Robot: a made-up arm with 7 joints.
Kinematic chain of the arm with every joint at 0, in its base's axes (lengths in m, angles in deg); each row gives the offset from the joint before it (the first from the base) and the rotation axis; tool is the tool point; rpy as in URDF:
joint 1: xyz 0 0 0.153 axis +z
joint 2: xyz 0 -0.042 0.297 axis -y
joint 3: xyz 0 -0.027 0.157 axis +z
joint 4: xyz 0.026 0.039 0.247 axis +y
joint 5: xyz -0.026 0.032 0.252 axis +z
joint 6: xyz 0 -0.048 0.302 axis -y
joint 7: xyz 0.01 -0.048 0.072 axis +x
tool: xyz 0 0 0 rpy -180 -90 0
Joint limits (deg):
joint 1: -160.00..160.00
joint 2: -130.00..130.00
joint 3: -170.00..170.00
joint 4: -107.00..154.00
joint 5: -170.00..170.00
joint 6: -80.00..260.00
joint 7: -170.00..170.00
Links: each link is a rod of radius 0.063 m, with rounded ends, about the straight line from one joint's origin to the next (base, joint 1, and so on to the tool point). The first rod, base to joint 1, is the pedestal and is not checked.
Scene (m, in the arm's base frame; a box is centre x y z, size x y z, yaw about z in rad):
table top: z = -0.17
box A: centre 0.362 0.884 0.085 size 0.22 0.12 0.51 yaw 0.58
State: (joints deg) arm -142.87 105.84 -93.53 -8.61 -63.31 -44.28 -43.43
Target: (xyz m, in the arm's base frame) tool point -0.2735 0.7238 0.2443
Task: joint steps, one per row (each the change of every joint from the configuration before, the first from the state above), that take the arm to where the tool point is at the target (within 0.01 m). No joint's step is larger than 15 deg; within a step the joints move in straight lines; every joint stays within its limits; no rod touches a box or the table.
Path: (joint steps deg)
1: -0.28 -11.46 3.62 13.19 10.05 8.16 5.66
2: -0.28 -11.47 3.61 13.19 10.06 8.17 5.66
3: -0.29 -11.46 3.62 13.19 10.05 8.16 5.66
4: -0.28 -11.46 3.61 13.19 10.06 8.17 5.66
5: 3.79 11.60 -3.68 11.64 -4.56 -13.20 -5.66
6: 3.78 11.60 -3.69 11.64 -4.55 -13.19 -5.66
7: 3.79 11.60 -3.68 11.64 -4.55 -13.19 -5.66
8: 3.78 11.60 -3.68 11.65 -4.56 -13.20 -5.66

